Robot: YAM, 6 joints.
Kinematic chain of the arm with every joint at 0, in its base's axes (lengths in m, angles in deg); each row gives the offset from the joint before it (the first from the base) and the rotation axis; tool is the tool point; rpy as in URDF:
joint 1: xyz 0 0 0.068 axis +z
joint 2: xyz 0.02 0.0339 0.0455 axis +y
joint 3: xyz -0.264 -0.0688 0 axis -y
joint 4: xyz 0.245 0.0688 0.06 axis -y
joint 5: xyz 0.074 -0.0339 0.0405 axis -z
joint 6: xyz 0.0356 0 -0.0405 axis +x
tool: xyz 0 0 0 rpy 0 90 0
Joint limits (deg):
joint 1: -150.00..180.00
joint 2: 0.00..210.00
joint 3: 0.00..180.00
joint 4: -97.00..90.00
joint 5: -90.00..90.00
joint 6: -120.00..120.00
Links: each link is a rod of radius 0.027 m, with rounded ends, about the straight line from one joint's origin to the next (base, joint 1, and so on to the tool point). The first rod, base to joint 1, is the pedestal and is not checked.
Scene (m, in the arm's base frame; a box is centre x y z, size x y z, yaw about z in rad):
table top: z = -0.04
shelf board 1: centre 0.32 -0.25 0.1 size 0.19 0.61 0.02 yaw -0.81
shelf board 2: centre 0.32 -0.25 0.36 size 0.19 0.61 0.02 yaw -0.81
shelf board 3: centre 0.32 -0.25 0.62 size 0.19 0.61 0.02 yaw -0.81
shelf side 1: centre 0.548 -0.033 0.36 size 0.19 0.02 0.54 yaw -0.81
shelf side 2: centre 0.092 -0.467 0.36 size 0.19 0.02 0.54 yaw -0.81
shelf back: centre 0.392 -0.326 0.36 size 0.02 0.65 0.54 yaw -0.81
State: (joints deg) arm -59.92 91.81 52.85 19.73 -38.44 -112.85
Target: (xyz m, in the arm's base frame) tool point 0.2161 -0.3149 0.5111
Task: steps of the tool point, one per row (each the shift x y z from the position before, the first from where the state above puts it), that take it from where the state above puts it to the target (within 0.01 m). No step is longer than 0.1 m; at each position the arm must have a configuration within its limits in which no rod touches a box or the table.
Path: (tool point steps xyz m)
1: -0.0444 0.0376 0.0140
2: -0.0376 0.0404 -0.0004
3: -0.0296 0.0392 -0.0136
4: 0.0070 -0.0176 0.0700
5: 0.0035 -0.0067 0.0706
6: -0.0002 0.0040 0.0690
7: -0.0042 0.0144 0.0651
8: 0.0345 -0.0462 0.0119
9: 0.0423 -0.0450 0.0002
10: 0.0488 -0.0408 -0.0121

